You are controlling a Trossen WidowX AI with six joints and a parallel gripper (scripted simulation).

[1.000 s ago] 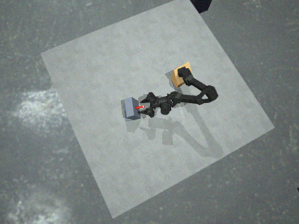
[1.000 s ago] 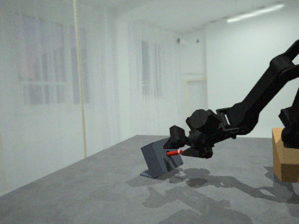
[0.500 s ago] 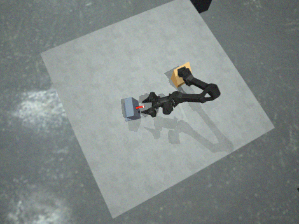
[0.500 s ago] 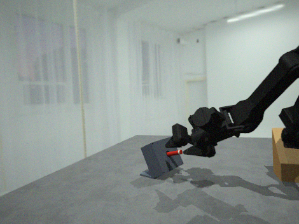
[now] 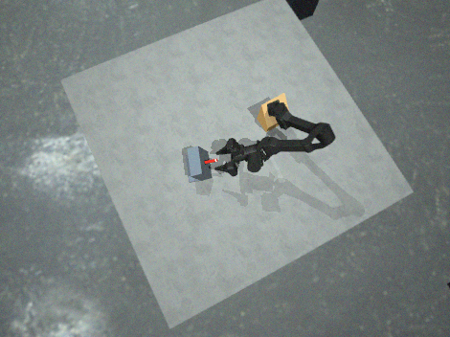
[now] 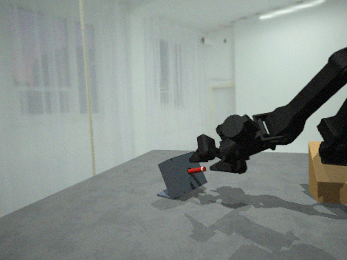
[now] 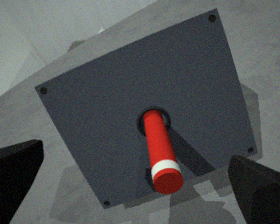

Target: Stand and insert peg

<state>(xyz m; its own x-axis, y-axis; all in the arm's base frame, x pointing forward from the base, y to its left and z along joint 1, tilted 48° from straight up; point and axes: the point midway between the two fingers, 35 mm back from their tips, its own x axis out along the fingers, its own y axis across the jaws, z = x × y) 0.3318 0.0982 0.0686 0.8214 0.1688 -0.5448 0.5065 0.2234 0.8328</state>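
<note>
Now: gripper tip 20 mm above the red peg, 10 mm to the left of it and 10 mm short of it. From my gripper tip the other things lie so: sloped dark panel 60 mm ahead, 40 mm below, 30 mm to the right.
</note>
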